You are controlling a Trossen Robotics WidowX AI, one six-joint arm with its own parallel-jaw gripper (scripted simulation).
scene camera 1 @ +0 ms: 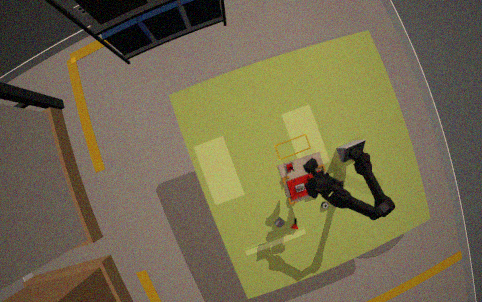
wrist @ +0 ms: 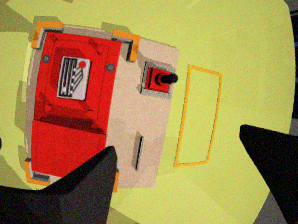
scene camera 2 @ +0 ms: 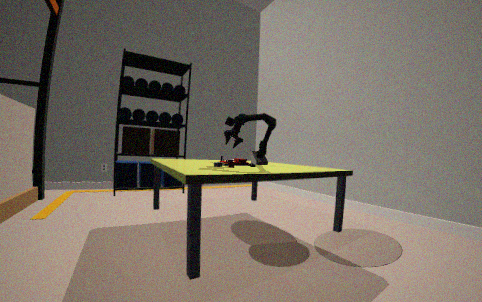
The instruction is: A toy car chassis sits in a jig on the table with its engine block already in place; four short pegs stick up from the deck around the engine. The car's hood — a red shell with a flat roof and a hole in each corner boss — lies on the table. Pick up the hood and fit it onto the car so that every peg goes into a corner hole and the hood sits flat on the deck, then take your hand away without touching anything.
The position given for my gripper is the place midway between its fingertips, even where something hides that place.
Observation:
My gripper (wrist: 180,142) is open and holds nothing. Further things: a red hood (wrist: 57,148), a grey engine block (wrist: 73,76) and a jig (scene camera 1: 298,170).
The jig is seen too in the wrist view (wrist: 137,121).

